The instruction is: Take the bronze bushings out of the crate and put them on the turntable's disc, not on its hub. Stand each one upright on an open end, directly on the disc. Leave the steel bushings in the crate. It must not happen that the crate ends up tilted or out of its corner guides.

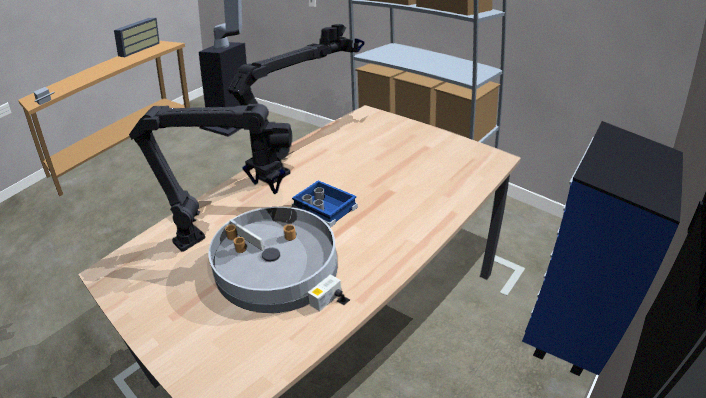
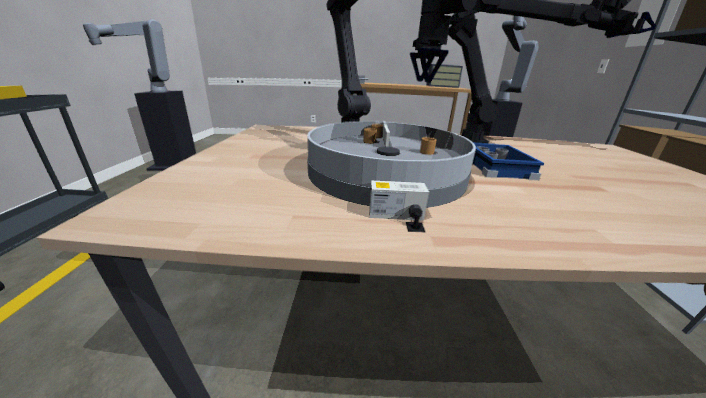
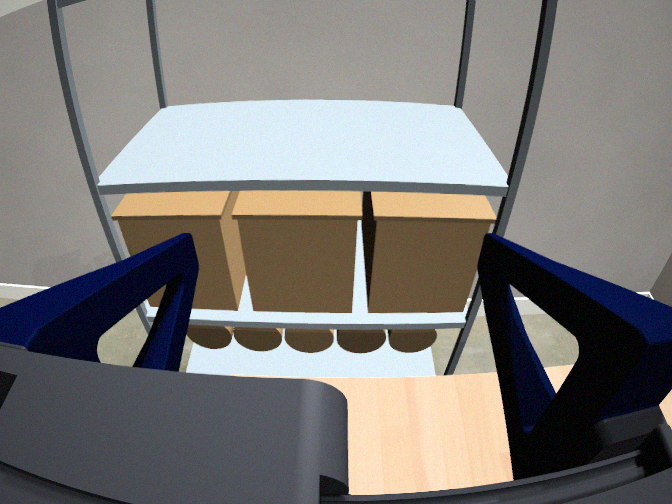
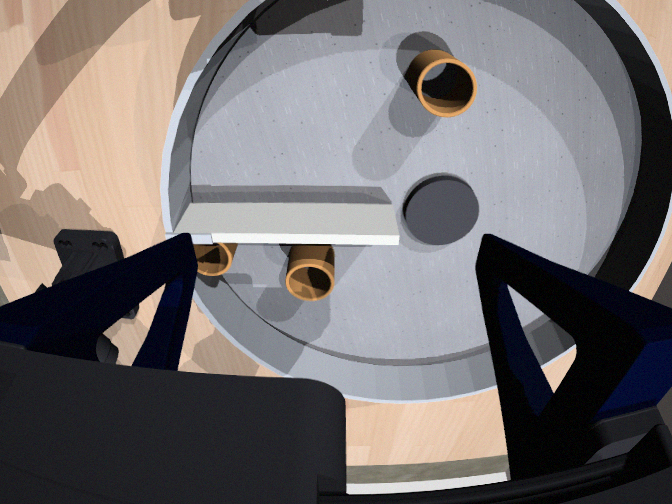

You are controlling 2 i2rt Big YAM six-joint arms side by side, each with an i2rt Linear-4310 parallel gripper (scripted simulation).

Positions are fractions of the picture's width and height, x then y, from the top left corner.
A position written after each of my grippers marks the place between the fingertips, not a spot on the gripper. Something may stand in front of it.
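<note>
My left gripper (image 3: 0.50, 0.50) is visible. My right gripper (image 2: 0.60, 0.20) is visible, also in image 4 (image 4: 0.50, 0.50). A blue crate (image 2: 0.73, 0.42) is visible, also in image 1 (image 1: 0.48, 0.51); in image 3 the blue crate is out of frame; in image 4 the blue crate is out of frame. A turntable disc (image 1: 0.42, 0.66) is visible, also in image 2 (image 2: 0.58, 0.37) and in image 4 (image 4: 0.45, 0.22). Visible too: a bronze bushing (image 4: 0.32, 0.52), a bronze bushing (image 4: 0.69, 0.20) and a bronze bushing (image 4: 0.46, 0.56).
</note>
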